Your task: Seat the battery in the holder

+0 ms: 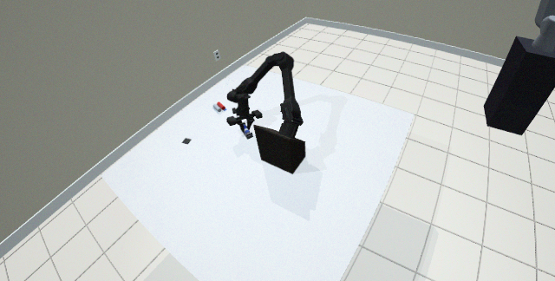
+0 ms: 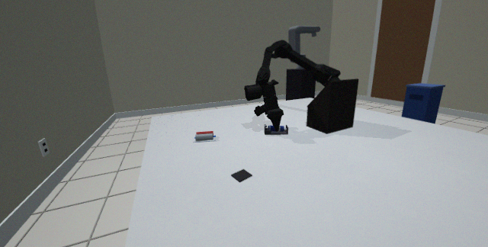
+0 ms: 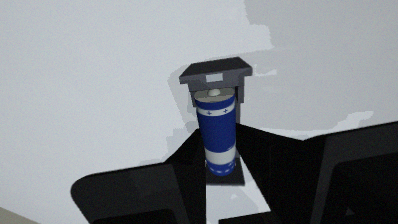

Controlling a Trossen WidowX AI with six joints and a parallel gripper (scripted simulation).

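The battery is 1 cm above my gripper tip.
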